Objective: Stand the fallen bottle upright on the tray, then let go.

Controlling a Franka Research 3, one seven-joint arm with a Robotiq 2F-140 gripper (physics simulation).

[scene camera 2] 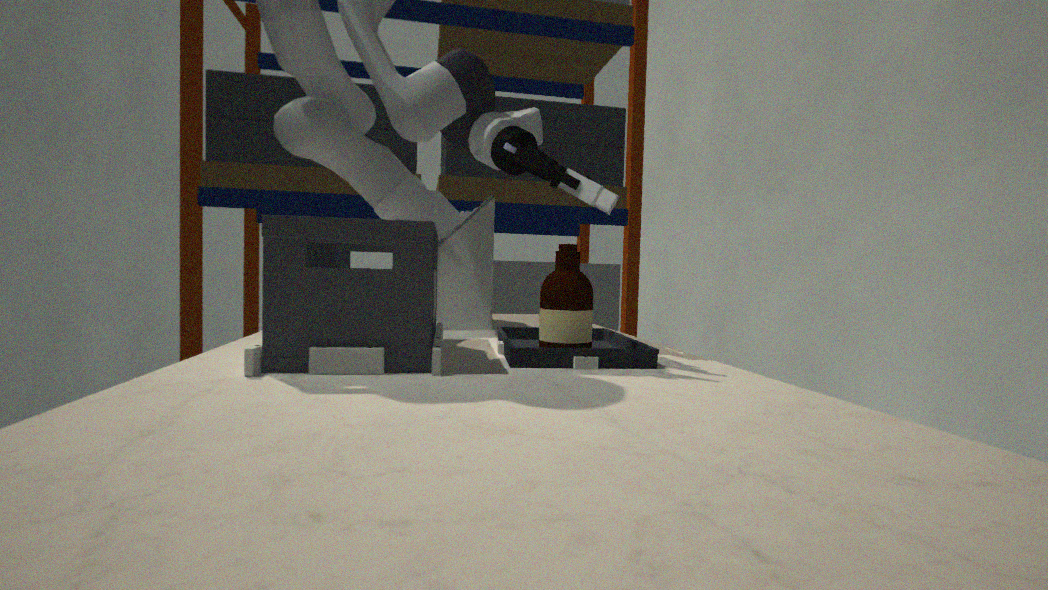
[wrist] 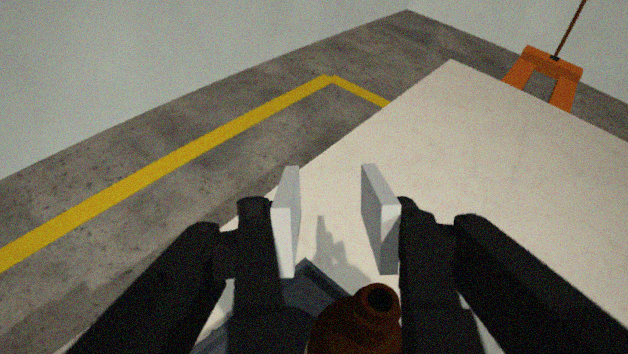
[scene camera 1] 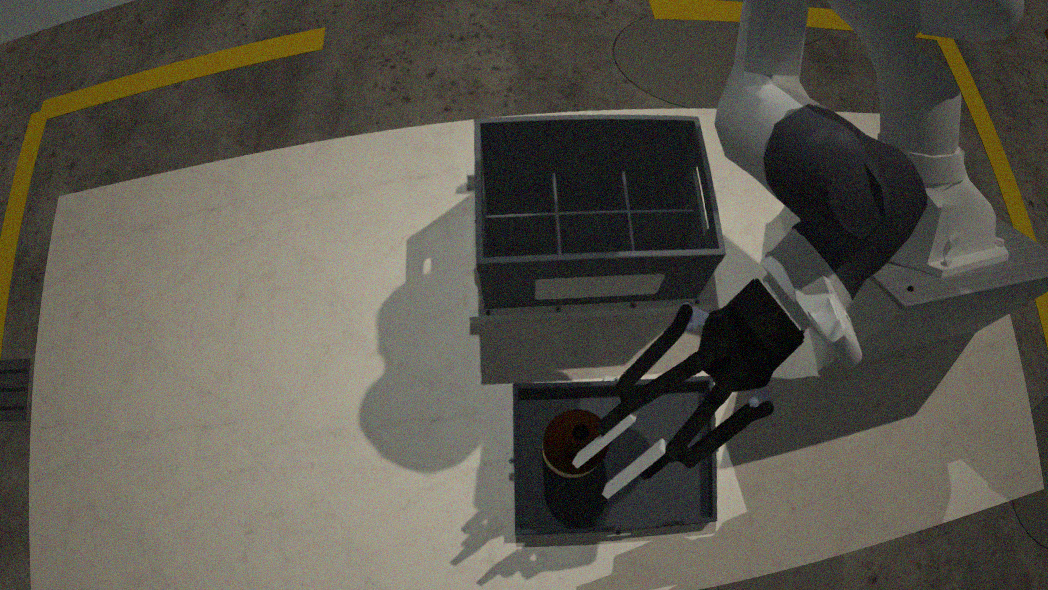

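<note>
The brown bottle (scene camera 1: 561,443) (scene camera 2: 565,293) (wrist: 350,325) with a cream label stands upright on the dark tray (scene camera 1: 712,476) (scene camera 2: 542,358) (wrist: 322,281), toward the tray's left side in scene camera 1. Its base is partly hidden by the tray's wall in scene camera 2. My gripper (scene camera 1: 592,477) (scene camera 2: 607,201) (wrist: 330,190) is partly open, with a gap between its pale finger pads and nothing in it. The fingers are tilted and hang above the bottle's mouth, clear of it. In the wrist view the bottle's neck shows below the pads, toward the right finger.
A tall grey crate (scene camera 1: 506,284) (scene camera 2: 348,311) with dividers stands on the pale table (scene camera 1: 220,329) (scene camera 2: 440,476) (wrist: 475,165), close beside the tray. A shelf rack (scene camera 2: 192,219) with orange posts stands behind the arm. An orange frame (wrist: 565,92) shows past the table's edge.
</note>
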